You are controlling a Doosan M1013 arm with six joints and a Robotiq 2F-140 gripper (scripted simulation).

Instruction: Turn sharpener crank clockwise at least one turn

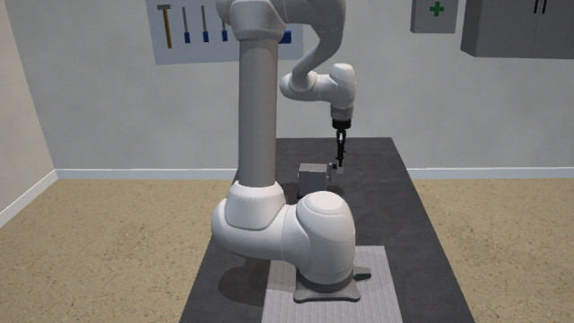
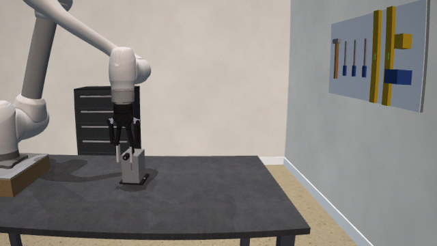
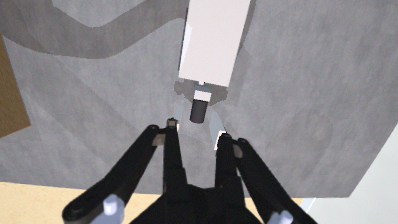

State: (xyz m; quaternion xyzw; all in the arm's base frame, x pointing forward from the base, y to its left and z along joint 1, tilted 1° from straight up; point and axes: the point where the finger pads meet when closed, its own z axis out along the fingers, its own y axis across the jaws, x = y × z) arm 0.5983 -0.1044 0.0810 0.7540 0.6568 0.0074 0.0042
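Now: hand 20 mm to the right of the crank knob and 20 mm above it. The rest, counted from my hand: crank (20 mm to the left, 20 mm below).
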